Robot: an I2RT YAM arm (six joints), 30 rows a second.
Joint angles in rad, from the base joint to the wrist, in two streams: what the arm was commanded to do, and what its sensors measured. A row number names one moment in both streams.
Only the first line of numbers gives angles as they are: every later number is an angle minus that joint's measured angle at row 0.
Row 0, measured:
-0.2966 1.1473 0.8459 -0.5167 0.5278 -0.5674
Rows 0 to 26, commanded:
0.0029 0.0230 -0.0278 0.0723 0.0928 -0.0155
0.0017 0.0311 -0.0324 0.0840 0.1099 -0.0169
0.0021 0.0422 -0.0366 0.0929 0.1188 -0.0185
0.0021 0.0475 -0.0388 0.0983 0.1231 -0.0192
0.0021 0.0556 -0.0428 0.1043 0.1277 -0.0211
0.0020 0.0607 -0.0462 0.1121 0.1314 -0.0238
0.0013 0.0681 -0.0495 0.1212 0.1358 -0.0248
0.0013 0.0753 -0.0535 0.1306 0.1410 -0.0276
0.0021 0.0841 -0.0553 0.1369 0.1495 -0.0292
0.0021 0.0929 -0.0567 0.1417 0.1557 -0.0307
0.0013 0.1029 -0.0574 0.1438 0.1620 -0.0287
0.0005 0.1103 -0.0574 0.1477 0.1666 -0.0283
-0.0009 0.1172 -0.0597 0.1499 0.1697 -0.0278
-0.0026 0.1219 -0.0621 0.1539 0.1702 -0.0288
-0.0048 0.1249 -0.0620 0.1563 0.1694 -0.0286
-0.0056 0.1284 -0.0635 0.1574 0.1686 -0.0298
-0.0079 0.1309 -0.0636 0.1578 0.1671 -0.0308
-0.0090 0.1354 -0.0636 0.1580 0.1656 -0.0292
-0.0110 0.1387 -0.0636 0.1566 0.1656 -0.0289
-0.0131 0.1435 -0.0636 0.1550 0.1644 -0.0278
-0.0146 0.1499 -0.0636 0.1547 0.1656 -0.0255
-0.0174 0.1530 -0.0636 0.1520 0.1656 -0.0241
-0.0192 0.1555 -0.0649 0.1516 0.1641 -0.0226
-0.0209 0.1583 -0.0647 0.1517 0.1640 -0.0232
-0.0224 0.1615 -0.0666 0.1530 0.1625 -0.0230
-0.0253 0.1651 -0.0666 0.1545 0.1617 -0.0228
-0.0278 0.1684 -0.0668 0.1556 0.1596 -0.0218
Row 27, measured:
-0.0206 0.1537 -0.0561 0.1430 0.1442 -0.0222
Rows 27 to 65, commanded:
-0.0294 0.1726 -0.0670 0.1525 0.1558 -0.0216
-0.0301 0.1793 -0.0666 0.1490 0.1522 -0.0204
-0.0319 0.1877 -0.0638 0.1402 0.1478 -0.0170
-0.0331 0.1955 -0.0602 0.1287 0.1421 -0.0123
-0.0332 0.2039 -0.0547 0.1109 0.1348 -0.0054
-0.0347 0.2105 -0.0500 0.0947 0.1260 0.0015
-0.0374 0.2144 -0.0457 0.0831 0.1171 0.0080
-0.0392 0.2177 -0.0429 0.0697 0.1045 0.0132
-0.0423 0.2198 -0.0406 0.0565 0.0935 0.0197
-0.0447 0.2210 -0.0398 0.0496 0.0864 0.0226
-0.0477 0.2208 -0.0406 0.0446 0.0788 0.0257
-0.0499 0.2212 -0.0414 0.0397 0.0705 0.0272
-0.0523 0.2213 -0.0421 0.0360 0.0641 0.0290
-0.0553 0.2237 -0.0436 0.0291 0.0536 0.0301
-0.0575 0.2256 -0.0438 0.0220 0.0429 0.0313
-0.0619 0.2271 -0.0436 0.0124 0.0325 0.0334
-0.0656 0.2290 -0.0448 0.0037 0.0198 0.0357
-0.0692 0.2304 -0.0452 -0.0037 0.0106 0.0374
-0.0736 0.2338 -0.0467 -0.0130 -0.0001 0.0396
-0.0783 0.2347 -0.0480 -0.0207 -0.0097 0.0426
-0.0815 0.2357 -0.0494 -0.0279 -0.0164 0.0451
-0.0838 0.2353 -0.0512 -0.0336 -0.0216 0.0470
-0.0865 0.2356 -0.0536 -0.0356 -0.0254 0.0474
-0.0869 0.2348 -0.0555 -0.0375 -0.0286 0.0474
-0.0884 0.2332 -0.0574 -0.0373 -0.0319 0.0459
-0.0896 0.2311 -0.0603 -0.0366 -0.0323 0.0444
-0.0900 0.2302 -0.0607 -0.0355 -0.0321 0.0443
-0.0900 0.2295 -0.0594 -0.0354 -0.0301 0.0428
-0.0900 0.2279 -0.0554 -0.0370 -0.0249 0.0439
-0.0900 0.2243 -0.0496 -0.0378 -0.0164 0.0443
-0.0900 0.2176 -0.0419 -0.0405 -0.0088 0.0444
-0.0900 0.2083 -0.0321 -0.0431 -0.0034 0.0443
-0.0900 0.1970 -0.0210 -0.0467 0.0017 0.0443
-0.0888 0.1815 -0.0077 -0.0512 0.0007 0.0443
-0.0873 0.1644 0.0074 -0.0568 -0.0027 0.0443
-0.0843 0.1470 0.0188 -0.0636 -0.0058 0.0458
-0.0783 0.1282 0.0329 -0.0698 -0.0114 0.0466
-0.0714 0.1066 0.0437 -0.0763 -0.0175 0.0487
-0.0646 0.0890 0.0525 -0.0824 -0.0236 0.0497
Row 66, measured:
-0.0774 0.1430 0.0050 -0.0004 0.0210 0.0362
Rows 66 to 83, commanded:
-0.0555 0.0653 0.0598 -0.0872 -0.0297 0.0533
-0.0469 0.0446 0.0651 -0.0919 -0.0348 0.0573
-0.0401 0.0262 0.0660 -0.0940 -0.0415 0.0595
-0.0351 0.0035 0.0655 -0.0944 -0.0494 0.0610
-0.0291 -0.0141 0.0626 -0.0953 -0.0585 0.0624
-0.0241 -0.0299 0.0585 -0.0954 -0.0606 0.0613
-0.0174 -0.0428 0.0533 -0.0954 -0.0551 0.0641
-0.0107 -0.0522 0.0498 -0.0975 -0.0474 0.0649
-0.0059 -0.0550 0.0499 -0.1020 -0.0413 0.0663
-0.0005 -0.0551 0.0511 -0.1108 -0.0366 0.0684
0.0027 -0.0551 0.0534 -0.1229 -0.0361 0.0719
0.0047 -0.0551 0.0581 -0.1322 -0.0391 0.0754
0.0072 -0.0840 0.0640 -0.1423 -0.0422 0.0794
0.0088 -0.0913 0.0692 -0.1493 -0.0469 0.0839
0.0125 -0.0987 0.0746 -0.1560 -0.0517 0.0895
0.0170 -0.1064 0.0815 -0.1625 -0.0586 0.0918
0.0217 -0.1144 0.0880 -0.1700 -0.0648 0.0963
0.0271 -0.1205 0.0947 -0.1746 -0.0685 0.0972
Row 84, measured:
0.0145 -0.0939 0.0466 -0.1297 -0.0405 0.0679
